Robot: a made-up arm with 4 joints.
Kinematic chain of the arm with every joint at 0, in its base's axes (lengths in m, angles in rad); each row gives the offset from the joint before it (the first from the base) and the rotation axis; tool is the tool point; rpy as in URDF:
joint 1: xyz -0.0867 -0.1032 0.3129 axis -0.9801 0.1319 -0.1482
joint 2: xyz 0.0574 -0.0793 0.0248 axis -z
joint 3: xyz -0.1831 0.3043 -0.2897 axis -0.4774 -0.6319 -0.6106
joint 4: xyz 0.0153 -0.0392 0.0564 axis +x
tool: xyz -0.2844 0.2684 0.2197 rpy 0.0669 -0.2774 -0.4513
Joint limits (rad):
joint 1: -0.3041..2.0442
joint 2: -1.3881..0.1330
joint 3: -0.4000..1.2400
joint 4: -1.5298..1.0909
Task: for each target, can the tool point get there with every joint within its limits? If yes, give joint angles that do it. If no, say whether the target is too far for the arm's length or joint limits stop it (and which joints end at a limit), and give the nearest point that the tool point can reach.
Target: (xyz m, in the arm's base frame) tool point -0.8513 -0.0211 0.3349
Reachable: yes | joints 1.6303 -0.7977 0.9683 0.8364
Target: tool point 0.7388 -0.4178 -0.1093
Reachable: no: joint limits stop it (at a limit: joint 2, joint 3) | nearest point -0.0993 -0.3544 -0.3689 | short by 0.880 m
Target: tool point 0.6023 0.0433 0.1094
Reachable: no: joint limits stop it (at a limit: joint 2, joint 3) | nearest point -0.0249 0.3377 -0.2555 | short by 0.783 m
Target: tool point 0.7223 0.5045 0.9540
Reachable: no: too far | nearest point -0.0782 0.2003 0.5754 | short by 0.936 m
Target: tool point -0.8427 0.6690 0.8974
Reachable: no: too far | nearest point -0.6249 0.2515 0.7670 | short by 0.489 m
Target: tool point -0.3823 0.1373 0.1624
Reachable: yes | joints 1.8207 -0.1342 -0.2092 0.7734
